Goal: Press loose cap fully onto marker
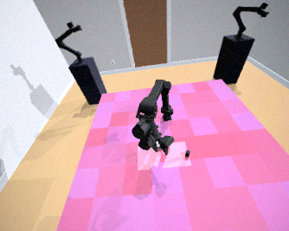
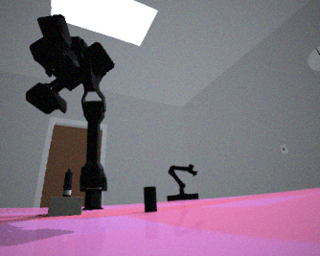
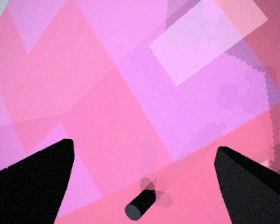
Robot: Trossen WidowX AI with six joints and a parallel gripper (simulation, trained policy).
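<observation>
Right now the dark cap is 70 mm behind my gripper tip, 160 mm to the left of it and 170 mm below it. Also, from my gripper tip: holder block (160 mm behind, 180 mm below).
</observation>
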